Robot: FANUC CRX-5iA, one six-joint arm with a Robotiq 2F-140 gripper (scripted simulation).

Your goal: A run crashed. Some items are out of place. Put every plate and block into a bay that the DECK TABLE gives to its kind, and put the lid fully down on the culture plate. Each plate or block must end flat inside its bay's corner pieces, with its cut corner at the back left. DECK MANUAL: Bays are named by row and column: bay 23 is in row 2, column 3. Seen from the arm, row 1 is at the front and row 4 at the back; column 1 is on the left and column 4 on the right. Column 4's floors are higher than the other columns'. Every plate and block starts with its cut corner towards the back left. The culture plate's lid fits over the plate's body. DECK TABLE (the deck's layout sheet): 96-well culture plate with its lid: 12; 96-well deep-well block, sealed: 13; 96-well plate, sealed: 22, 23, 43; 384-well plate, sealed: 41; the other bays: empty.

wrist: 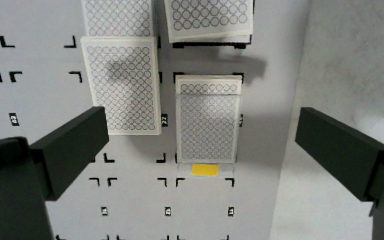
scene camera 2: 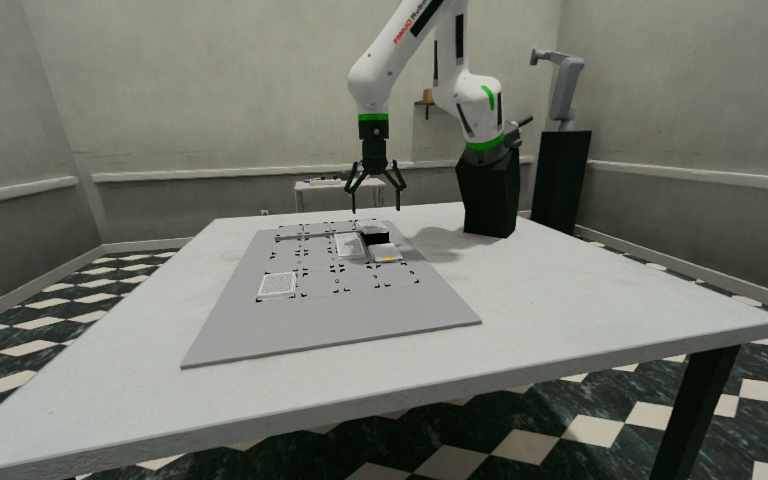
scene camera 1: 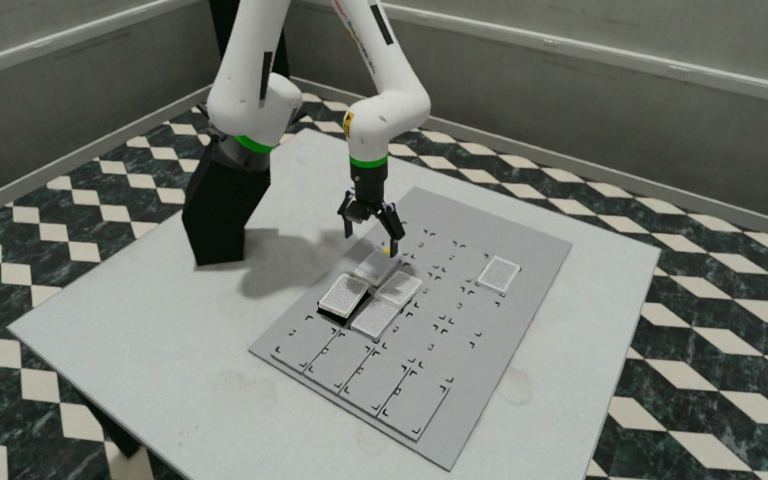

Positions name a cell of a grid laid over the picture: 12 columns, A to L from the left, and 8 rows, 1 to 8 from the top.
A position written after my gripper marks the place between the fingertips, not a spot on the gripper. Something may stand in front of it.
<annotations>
My gripper shows in the wrist view (G5), in scene camera 2 (F4) and in scene camera 1 (F5).
</annotations>
